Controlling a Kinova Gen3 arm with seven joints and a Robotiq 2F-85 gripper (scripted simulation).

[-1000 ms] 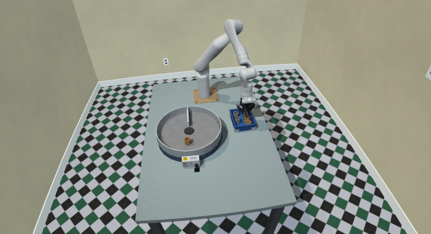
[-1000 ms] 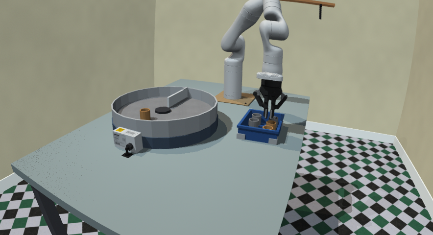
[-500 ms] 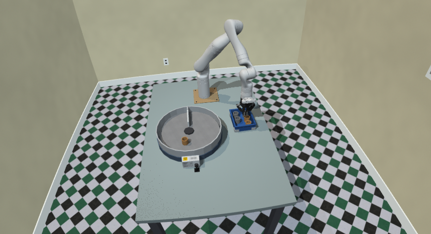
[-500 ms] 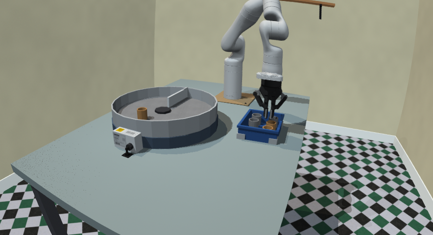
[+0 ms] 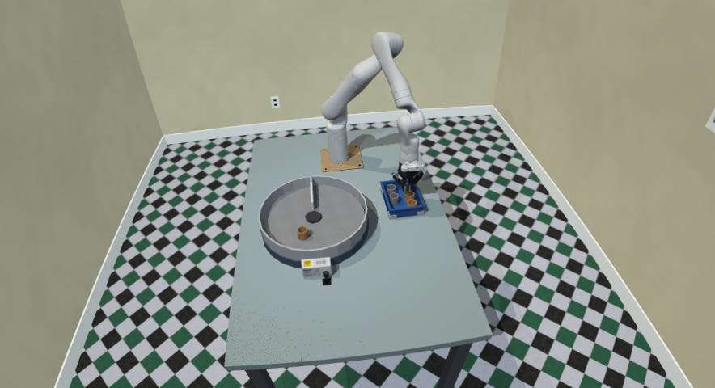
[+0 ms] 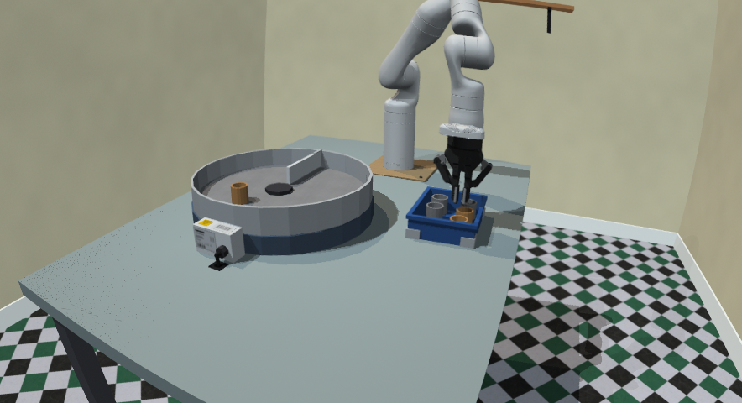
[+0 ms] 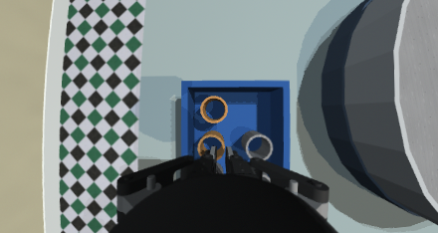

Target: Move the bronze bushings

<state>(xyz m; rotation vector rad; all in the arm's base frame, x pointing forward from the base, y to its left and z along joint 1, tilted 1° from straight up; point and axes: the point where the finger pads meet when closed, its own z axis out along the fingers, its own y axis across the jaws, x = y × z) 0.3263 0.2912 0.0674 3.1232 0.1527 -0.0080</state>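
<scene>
Now: the blue crate 5 cm below my hand, 2 cm to the right of it and 1 cm ahead of it. Also, from my hand: turntable disc (38 cm to the right, 14 cm ahead, 2 cm below).
</scene>
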